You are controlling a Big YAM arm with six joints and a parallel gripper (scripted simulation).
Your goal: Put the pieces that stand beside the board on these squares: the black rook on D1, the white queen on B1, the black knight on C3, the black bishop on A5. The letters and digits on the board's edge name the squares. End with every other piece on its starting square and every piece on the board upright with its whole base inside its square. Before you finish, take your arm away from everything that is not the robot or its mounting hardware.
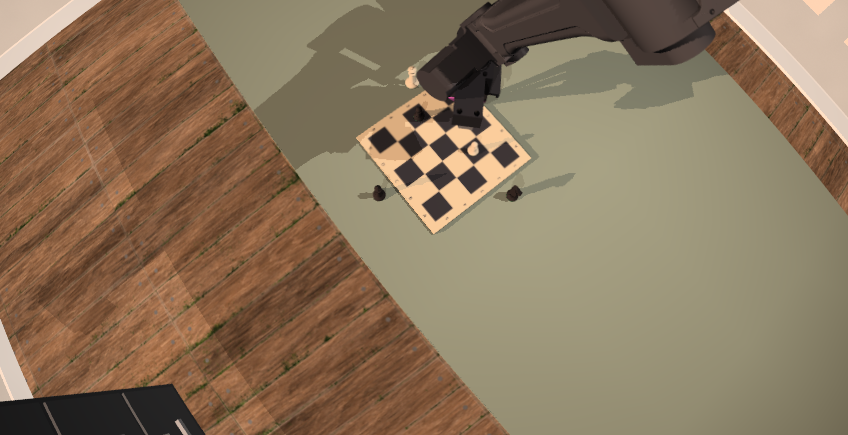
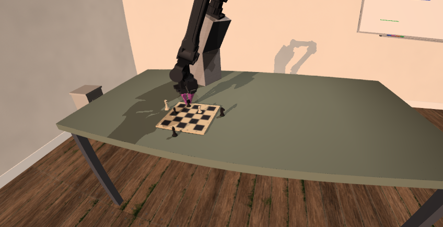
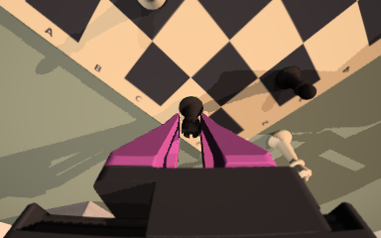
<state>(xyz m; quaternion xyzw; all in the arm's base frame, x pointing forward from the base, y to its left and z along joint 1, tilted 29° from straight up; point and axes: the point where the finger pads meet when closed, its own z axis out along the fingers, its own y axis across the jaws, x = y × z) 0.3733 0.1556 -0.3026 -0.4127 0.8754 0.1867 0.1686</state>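
Now: hand 6 cm short of the white queen and 9 cm to the left of it. From my hand the other things lie so: small white piece: 4 cm ahead, 8 cm to the left, 1 cm below; then chessboard: 8 cm ahead, 5 cm to the left, 2 cm below.
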